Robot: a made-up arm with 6 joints. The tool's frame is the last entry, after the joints. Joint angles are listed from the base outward.
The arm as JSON. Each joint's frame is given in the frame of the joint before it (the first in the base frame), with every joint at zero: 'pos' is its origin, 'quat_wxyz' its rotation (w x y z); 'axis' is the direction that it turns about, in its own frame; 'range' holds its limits. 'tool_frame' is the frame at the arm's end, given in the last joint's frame.
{
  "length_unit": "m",
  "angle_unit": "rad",
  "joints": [
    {
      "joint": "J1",
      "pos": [
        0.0,
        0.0,
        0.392
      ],
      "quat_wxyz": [
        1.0,
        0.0,
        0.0,
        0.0
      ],
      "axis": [
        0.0,
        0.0,
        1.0
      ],
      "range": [
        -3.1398,
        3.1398
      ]
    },
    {
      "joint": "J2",
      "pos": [
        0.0,
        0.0,
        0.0
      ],
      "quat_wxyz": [
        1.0,
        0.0,
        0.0,
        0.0
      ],
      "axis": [
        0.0,
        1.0,
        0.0
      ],
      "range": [
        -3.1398,
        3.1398
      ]
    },
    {
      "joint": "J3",
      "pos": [
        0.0,
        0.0,
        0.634
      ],
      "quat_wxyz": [
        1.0,
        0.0,
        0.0,
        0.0
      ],
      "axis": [
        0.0,
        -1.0,
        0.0
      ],
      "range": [
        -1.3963,
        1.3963
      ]
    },
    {
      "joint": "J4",
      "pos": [
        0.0,
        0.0,
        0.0
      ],
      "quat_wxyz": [
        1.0,
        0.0,
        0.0,
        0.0
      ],
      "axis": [
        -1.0,
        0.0,
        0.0
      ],
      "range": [
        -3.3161,
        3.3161
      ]
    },
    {
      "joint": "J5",
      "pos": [
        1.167,
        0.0,
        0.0
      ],
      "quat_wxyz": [
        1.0,
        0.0,
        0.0,
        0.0
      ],
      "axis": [
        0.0,
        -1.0,
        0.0
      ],
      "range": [
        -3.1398,
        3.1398
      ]
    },
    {
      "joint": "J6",
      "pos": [
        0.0,
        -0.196,
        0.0
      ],
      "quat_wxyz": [
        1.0,
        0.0,
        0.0,
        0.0
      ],
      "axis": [
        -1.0,
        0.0,
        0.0
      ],
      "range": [
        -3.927,
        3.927
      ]
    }
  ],
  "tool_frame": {
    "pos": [
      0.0,
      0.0,
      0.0
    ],
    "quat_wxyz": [
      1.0,
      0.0,
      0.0,
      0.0
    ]
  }
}
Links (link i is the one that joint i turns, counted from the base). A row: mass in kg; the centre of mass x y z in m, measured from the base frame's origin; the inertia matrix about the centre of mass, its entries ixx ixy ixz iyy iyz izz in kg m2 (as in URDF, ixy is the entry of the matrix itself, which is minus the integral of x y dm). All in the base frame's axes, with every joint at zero. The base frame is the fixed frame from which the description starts. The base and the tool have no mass.
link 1: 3.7; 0.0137 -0.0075 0.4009; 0.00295 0 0 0.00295 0 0.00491
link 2: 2.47; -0.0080 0.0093 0.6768; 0.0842 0 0 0.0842 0 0.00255
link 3: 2.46; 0.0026 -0.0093 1.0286; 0.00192 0 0 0.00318 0 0.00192
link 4: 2.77; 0.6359 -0.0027 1.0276; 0.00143 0 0 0.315 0 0.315
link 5: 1.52; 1.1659 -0.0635 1.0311; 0.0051 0 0 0.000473 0 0.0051
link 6: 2.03; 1.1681 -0.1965 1.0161; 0.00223 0 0 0.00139 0 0.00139
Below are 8 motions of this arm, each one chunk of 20 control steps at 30 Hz.
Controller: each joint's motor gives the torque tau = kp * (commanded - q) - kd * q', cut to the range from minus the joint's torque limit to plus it. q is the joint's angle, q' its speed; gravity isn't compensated. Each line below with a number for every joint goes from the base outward.
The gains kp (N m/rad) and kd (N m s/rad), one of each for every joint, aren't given. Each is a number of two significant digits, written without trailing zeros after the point. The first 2 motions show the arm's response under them.
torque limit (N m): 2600 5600 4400 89 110 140
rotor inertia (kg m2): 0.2 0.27 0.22 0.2 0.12 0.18
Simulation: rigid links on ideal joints. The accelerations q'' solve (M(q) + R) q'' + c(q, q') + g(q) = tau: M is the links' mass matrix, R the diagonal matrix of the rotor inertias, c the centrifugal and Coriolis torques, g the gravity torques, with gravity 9.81 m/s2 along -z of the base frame. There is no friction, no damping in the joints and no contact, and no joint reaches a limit. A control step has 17 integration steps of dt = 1/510 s. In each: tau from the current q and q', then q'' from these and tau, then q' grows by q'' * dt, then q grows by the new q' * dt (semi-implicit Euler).
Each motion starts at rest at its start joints. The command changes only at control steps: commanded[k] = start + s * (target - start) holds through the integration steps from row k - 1 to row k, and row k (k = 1, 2, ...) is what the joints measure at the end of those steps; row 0 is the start. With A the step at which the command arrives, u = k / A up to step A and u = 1 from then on. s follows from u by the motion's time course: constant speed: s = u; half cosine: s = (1 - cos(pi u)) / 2; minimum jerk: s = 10 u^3 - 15 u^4 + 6 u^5; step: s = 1 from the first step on.
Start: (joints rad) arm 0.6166 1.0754 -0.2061 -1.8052 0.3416 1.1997
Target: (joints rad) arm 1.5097 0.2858 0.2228 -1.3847 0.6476 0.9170
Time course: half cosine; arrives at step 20
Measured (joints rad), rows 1 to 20:
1: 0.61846 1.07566 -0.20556 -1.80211 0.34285 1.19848
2: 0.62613 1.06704 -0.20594 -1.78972 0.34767 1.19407
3: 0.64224 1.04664 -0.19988 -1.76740 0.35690 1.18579
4: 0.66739 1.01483 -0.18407 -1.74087 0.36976 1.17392
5: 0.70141 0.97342 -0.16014 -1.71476 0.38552 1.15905
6: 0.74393 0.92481 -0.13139 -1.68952 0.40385 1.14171
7: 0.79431 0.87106 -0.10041 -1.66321 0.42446 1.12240
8: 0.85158 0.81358 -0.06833 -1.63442 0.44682 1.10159
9: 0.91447 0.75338 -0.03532 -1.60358 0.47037 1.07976
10: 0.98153 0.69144 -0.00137 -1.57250 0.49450 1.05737
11: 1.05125 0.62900 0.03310 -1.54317 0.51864 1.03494
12: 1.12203 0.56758 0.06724 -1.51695 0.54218 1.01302
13: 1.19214 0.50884 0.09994 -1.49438 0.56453 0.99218
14: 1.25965 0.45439 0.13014 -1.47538 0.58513 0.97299
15: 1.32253 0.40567 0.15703 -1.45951 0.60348 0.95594
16: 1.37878 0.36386 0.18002 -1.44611 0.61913 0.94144
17: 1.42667 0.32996 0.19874 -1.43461 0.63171 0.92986
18: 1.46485 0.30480 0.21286 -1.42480 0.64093 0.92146
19: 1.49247 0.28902 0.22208 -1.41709 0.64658 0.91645
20: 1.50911 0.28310 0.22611 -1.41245 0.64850 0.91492
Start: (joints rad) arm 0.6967 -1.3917 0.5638 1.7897 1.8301 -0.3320
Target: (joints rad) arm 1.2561 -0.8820 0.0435 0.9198 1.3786 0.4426
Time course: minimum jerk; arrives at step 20
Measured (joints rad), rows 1 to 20:
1: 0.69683 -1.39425 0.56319 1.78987 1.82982 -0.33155
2: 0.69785 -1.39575 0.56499 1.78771 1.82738 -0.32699
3: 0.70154 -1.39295 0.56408 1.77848 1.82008 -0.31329
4: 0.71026 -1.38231 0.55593 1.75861 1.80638 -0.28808
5: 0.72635 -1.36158 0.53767 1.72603 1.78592 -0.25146
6: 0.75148 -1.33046 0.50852 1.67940 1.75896 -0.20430
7: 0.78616 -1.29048 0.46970 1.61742 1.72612 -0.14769
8: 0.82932 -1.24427 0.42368 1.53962 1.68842 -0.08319
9: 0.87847 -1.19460 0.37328 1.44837 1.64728 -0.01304
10: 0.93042 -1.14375 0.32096 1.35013 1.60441 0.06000
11: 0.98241 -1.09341 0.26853 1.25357 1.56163 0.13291
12: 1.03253 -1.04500 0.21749 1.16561 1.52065 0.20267
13: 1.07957 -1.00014 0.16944 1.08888 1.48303 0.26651
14: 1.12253 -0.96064 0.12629 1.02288 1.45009 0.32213
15: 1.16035 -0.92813 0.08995 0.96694 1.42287 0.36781
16: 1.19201 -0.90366 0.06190 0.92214 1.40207 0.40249
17: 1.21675 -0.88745 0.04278 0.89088 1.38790 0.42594
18: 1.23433 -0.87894 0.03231 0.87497 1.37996 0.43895
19: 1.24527 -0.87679 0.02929 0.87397 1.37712 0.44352
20: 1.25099 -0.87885 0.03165 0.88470 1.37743 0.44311
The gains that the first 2 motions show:
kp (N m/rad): 4400 13000 6700 200 240 320
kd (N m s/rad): 230 240 170 4.8 4.2 4.9
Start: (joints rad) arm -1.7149 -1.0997 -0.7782 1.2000 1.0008 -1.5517
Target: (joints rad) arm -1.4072 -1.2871 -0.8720 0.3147 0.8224 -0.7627
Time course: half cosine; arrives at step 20
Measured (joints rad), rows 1 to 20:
1: -1.71403 -1.10186 -0.78240 1.19672 1.00010 -1.54850
2: -1.71088 -1.10402 -0.78765 1.18312 0.99734 -1.53580
3: -1.70480 -1.10877 -0.79214 1.15667 0.99194 -1.51109
4: -1.69564 -1.11654 -0.79562 1.11914 0.98444 -1.47691
5: -1.68339 -1.12654 -0.79900 1.07363 0.97527 -1.43576
6: -1.66820 -1.13802 -0.80335 1.02192 0.96460 -1.38832
7: -1.65035 -1.15059 -0.80905 0.96409 0.95260 -1.33498
8: -1.63029 -1.16406 -0.81578 0.89995 0.93956 -1.27696
9: -1.60855 -1.17825 -0.82304 0.83045 0.92582 -1.21598
10: -1.58566 -1.19287 -0.83047 0.75790 0.91174 -1.15368
11: -1.56218 -1.20754 -0.83788 0.68509 0.89764 -1.09149
12: -1.53865 -1.22187 -0.84516 0.61436 0.88388 -1.03090
13: -1.51564 -1.23549 -0.85216 0.54735 0.87081 -0.97339
14: -1.49373 -1.24807 -0.85871 0.48526 0.85873 -0.92042
15: -1.47346 -1.25931 -0.86464 0.42929 0.84796 -0.87329
16: -1.45534 -1.26894 -0.86980 0.38074 0.83875 -0.83315
17: -1.43981 -1.27671 -0.87406 0.34092 0.83134 -0.80100
18: -1.42727 -1.28245 -0.87730 0.31095 0.82590 -0.77761
19: -1.41803 -1.28602 -0.87943 0.29165 0.82257 -0.76358
20: -1.41232 -1.28732 -0.88039 0.28351 0.82143 -0.75924

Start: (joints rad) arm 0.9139 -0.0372 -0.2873 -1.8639 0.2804 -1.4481
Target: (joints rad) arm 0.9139 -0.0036 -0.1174 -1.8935 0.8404 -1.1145
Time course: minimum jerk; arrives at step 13
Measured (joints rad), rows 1 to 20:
1: 0.91391 -0.03551 -0.28961 -1.86345 0.28194 -1.44719
2: 0.91402 -0.03175 -0.29163 -1.86058 0.29262 -1.44089
3: 0.91405 -0.02782 -0.28789 -1.85623 0.32148 -1.42339
4: 0.91390 -0.02443 -0.27576 -1.85380 0.37136 -1.39273
5: 0.91367 -0.02131 -0.25595 -1.85591 0.43877 -1.35139
6: 0.91352 -0.01799 -0.23127 -1.86251 0.51734 -1.30371
7: 0.91356 -0.01426 -0.20501 -1.87136 0.59986 -1.25416
8: 0.91375 -0.01035 -0.17996 -1.87976 0.67872 -1.20712
9: 0.91395 -0.00676 -0.15823 -1.88598 0.74670 -1.16684
10: 0.91409 -0.00394 -0.14132 -1.88962 0.79809 -1.13675
11: 0.91412 -0.00213 -0.13010 -1.89117 0.82991 -1.11859
12: 0.91408 -0.00118 -0.12458 -1.89126 0.84305 -1.11170
13: 0.91403 -0.00060 -0.12357 -1.89026 0.84323 -1.11247
14: 0.91399 0.00022 -0.12466 -1.88840 0.84020 -1.11482
15: 0.91395 0.00100 -0.12601 -1.88624 0.83953 -1.11516
16: 0.91389 0.00134 -0.12674 -1.88464 0.84032 -1.11429
17: 0.91382 0.00123 -0.12671 -1.88421 0.84069 -1.11390
18: 0.91379 0.00091 -0.12624 -1.88490 0.84052 -1.11415
19: 0.91381 0.00064 -0.12578 -1.88609 0.84037 -1.11440
20: 0.91387 0.00056 -0.12558 -1.88706 0.84038 -1.11438

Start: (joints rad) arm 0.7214 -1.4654 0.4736 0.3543 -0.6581 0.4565
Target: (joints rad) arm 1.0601 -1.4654 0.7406 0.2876 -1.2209 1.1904
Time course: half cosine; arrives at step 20
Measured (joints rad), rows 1 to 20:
1: 0.72197 -1.46797 0.47389 0.35203 -0.66064 0.45936
2: 0.72441 -1.47016 0.47964 0.35072 -0.66987 0.47103
3: 0.72981 -1.47145 0.48849 0.35465 -0.68691 0.49400
4: 0.73879 -1.47191 0.49947 0.35992 -0.71047 0.52589
5: 0.75156 -1.47188 0.51248 0.36137 -0.73935 0.56428
6: 0.76802 -1.47171 0.52760 0.35738 -0.77298 0.60844
7: 0.78780 -1.47163 0.54478 0.34997 -0.81076 0.65802
8: 0.81031 -1.47172 0.56378 0.34231 -0.85178 0.71196
9: 0.83488 -1.47203 0.58419 0.33650 -0.89498 0.76870
10: 0.86079 -1.47250 0.60550 0.33285 -0.93927 0.82670
11: 0.88739 -1.47308 0.62709 0.33047 -0.98357 0.88458
12: 0.91407 -1.47366 0.64834 0.32827 -1.02680 0.94097
13: 0.94023 -1.47415 0.66861 0.32550 -1.06787 0.99447
14: 0.96530 -1.47450 0.68735 0.32196 -1.10577 1.04373
15: 0.98867 -1.47469 0.70410 0.31791 -1.13958 1.08754
16: 1.00977 -1.47478 0.71849 0.31378 -1.16847 1.12484
17: 1.02803 -1.47479 0.73023 0.31007 -1.19173 1.15472
18: 1.04293 -1.47477 0.73908 0.30714 -1.20878 1.17644
19: 1.05406 -1.47475 0.74487 0.30523 -1.21921 1.18947
20: 1.06111 -1.47471 0.74745 0.30440 -1.22276 1.19349

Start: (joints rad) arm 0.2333 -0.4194 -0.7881 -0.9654 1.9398 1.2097
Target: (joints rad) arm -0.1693 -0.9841 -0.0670 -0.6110 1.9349 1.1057
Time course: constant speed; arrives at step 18
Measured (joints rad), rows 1 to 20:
1: 0.22387 -0.43896 -0.77975 -0.98886 1.93971 1.20634
2: 0.20820 -0.47024 -0.74598 -1.01134 1.93936 1.19975
3: 0.19013 -0.50573 -0.69611 -0.99563 1.93888 1.19227
4: 0.16955 -0.54108 -0.64513 -0.94205 1.93854 1.18546
5: 0.14660 -0.57424 -0.60001 -0.87817 1.93838 1.17960
6: 0.12269 -0.60551 -0.56014 -0.83202 1.93824 1.17423
7: 0.09925 -0.63606 -0.52240 -0.81328 1.93801 1.16884
8: 0.07677 -0.66670 -0.48459 -0.81223 1.93768 1.16329
9: 0.05492 -0.69770 -0.44588 -0.81230 1.93734 1.15762
10: 0.03310 -0.72905 -0.40621 -0.80239 1.93702 1.15187
11: 0.01092 -0.76070 -0.36579 -0.78099 1.93675 1.14605
12: -0.01161 -0.79253 -0.32495 -0.75312 1.93651 1.14021
13: -0.03426 -0.82443 -0.28403 -0.72508 1.93626 1.13440
14: -0.05682 -0.85628 -0.24326 -0.70067 1.93600 1.12864
15: -0.07923 -0.88798 -0.20278 -0.68033 1.93573 1.12291
16: -0.10150 -0.91956 -0.16253 -0.66234 1.93545 1.11718
17: -0.12369 -0.95108 -0.12237 -0.64457 1.93517 1.11145
18: -0.14587 -0.98264 -0.08211 -0.62563 1.93489 1.10569
19: -0.15923 -1.00116 -0.05207 -0.57946 1.93493 1.10334
20: -0.16640 -1.00293 -0.04484 -0.52596 1.93521 1.10446

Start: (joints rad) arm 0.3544 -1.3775 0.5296 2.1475 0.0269 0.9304
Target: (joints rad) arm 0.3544 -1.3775 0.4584 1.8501 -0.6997 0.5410
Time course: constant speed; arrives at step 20
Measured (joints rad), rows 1 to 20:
1: 0.35412 -1.38089 0.52693 2.14276 0.00180 0.91742
2: 0.35366 -1.38393 0.52633 2.12843 -0.04337 0.89216
3: 0.35350 -1.38574 0.52521 2.10586 -0.08502 0.86843
4: 0.35382 -1.38612 0.52251 2.08217 -0.11979 0.84991
5: 0.35442 -1.38543 0.51839 2.06306 -0.15418 0.83230
6: 0.35490 -1.38431 0.51355 2.04969 -0.19057 0.81293
7: 0.35501 -1.38337 0.50874 2.03963 -0.22749 0.79274
8: 0.35478 -1.38292 0.50447 2.02955 -0.26392 0.77306
9: 0.35443 -1.38299 0.50084 2.01726 -0.30011 0.75385
10: 0.35417 -1.38337 0.49766 2.00231 -0.33639 0.73456
11: 0.35409 -1.38381 0.49463 1.98567 -0.37277 0.71503
12: 0.35418 -1.38409 0.49146 1.96874 -0.40914 0.69546
13: 0.35435 -1.38415 0.48803 1.95262 -0.44547 0.67596
14: 0.35449 -1.38402 0.48434 1.93764 -0.48179 0.65650
15: 0.35454 -1.38381 0.48053 1.92354 -0.51812 0.63704
16: 0.35452 -1.38363 0.47672 1.90974 -0.55445 0.61756
17: 0.35445 -1.38354 0.47302 1.89573 -0.59079 0.59809
18: 0.35439 -1.38355 0.46943 1.88126 -0.62712 0.57862
19: 0.35435 -1.38361 0.46592 1.86636 -0.66345 0.55916
20: 0.35435 -1.38368 0.46244 1.85126 -0.69978 0.53969

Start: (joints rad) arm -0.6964 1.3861 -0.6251 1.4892 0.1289 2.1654
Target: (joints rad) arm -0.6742 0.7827 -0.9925 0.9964 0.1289 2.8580
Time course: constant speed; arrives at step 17
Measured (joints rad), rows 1 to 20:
1: -0.69566 1.35953 -0.64306 1.47948 0.12735 2.19270
2: -0.69456 1.32209 -0.66291 1.45361 0.12744 2.24601
3: -0.69344 1.28448 -0.68083 1.41754 0.12837 2.29553
4: -0.69235 1.24817 -0.70021 1.38028 0.12861 2.33352
5: -0.69122 1.21296 -0.72201 1.34712 0.12836 2.36987
6: -0.69000 1.17817 -0.74508 1.31838 0.12816 2.41051
7: -0.68869 1.14314 -0.76795 1.29175 0.12812 2.45309
8: -0.68735 1.10770 -0.78996 1.26496 0.12814 2.49447
9: -0.68601 1.07202 -0.81133 1.23705 0.12815 2.53467
10: -0.68469 1.03635 -0.83259 1.20823 0.12815 2.57497
11: -0.68338 1.00080 -0.85411 1.17904 0.12814 2.61578
12: -0.68207 0.96535 -0.87591 1.14979 0.12812 2.65672
13: -0.68078 0.92992 -0.89780 1.12061 0.12809 2.69751
14: -0.67948 0.89446 -0.91963 1.09150 0.12808 2.73820
15: -0.67818 0.85895 -0.94137 1.06249 0.12807 2.77891
16: -0.67688 0.82342 -0.96305 1.03361 0.12806 2.81967
17: -0.67557 0.78789 -0.98473 1.00478 0.12805 2.86043
18: -0.67506 0.78374 -0.98892 0.98557 0.12921 2.87379
19: -0.67488 0.78557 -0.99136 0.98322 0.12825 2.86128
20: -0.67471 0.78611 -0.99298 0.98933 0.12739 2.85255

